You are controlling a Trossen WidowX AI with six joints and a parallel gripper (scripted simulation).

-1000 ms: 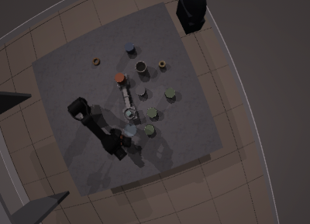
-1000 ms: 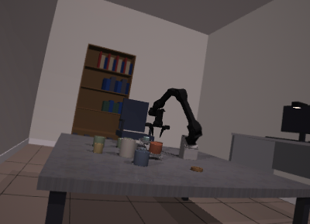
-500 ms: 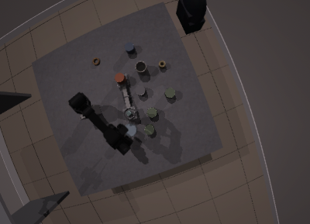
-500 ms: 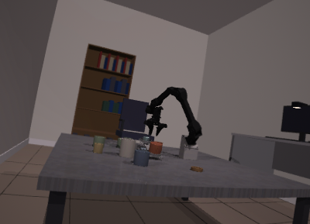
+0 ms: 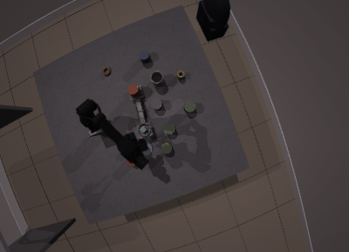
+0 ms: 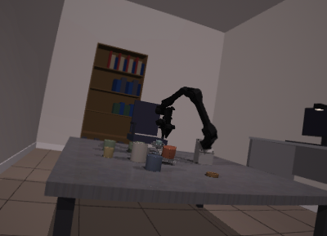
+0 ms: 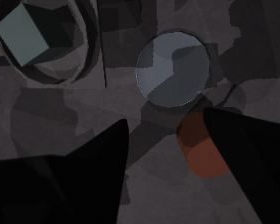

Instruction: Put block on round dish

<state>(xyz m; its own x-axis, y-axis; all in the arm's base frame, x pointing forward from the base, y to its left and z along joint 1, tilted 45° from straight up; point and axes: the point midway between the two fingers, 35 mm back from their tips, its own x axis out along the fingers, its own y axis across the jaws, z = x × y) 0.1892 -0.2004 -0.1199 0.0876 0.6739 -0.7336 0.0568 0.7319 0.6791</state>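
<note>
My gripper tip is 70 mm short of the teal block, 80 mm to the right of it and 40 mm above it. From my gripper tip the other things lie so: balance (100 mm ahead, 200 mm to the left, 80 mm below); then grey-blue round dish (30 mm to the right, 120 mm below); then orange cup (100 mm behind, 80 mm to the right, 90 mm below).
</note>
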